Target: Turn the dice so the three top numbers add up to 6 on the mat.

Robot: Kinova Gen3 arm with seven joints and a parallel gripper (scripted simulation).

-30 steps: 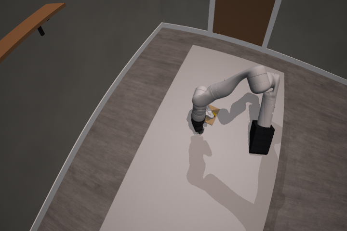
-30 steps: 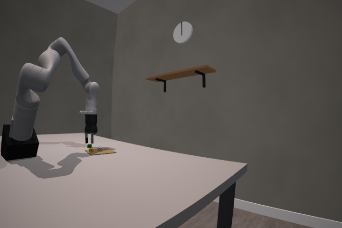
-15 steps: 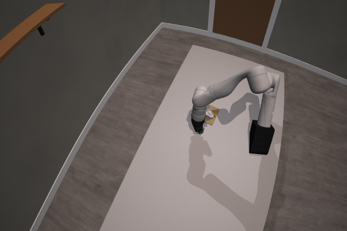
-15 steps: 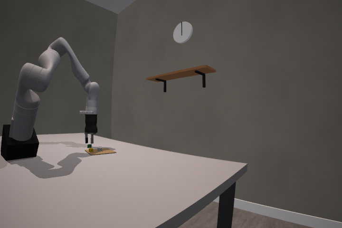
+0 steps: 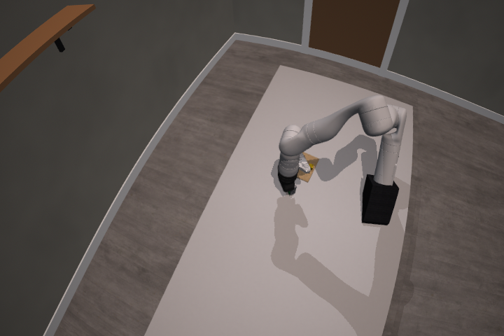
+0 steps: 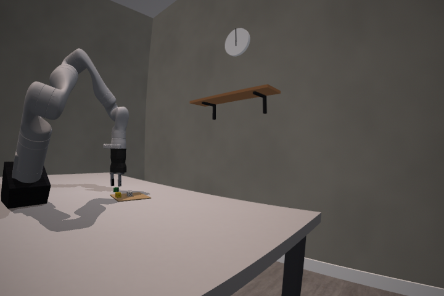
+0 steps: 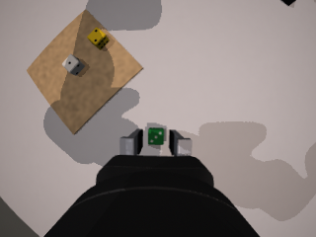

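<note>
The green die is 3 cm below my hand. Also, from my hand: yellow die: 15 cm to the right, 5 cm behind, 3 cm below; then tan mat: 15 cm to the right, 4 cm below, 1 cm ahead; then white die: 15 cm to the right, 3 cm below.
</note>
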